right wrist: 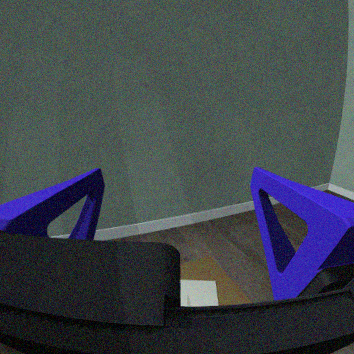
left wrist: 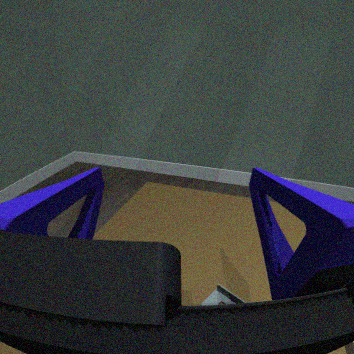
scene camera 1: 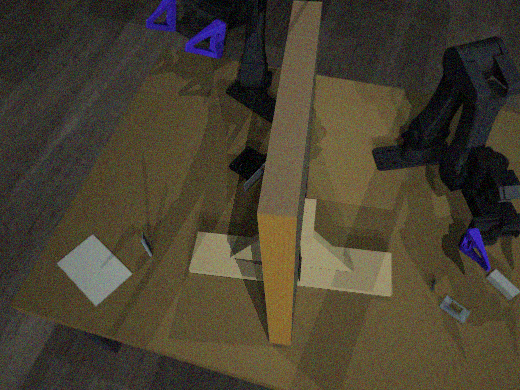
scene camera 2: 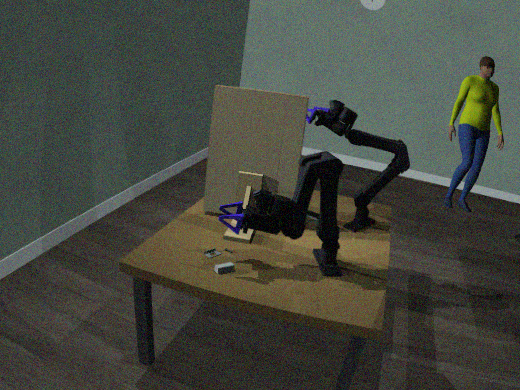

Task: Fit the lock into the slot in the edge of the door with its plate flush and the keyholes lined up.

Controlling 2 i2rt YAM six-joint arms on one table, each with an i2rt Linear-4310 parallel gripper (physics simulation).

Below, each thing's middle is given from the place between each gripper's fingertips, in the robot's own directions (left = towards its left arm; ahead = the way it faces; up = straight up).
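Scene:
My left gripper is 100 mm short of the pale stand (scene camera 1: 321, 265), 410 mm to the left of it and 90 mm above it. Counting from my left hand, I find the wooden door (scene camera 1: 280, 211) 100 mm ahead, 410 mm to the right and 100 mm above, while the black lock (scene camera 1: 254, 166) is 90 mm behind, 620 mm to the right and 170 mm below. The white square sheet (scene camera 1: 91, 266) is 320 mm ahead of that same left hand, 820 mm to the right of it and 190 mm below it.
My right hand, for its part, is 100 mm short of the wooden door, 290 mm to the right of it and 190 mm above it. From my right hand, the pale stand is 100 mm ahead, 290 mm to the left and 380 mm below. I see the white square sheet 310 mm ahead of my right hand, 120 mm to the right of it and 480 mm below it, and the black lock 100 mm behind that hand, 80 mm to the left of it and 470 mm below it.

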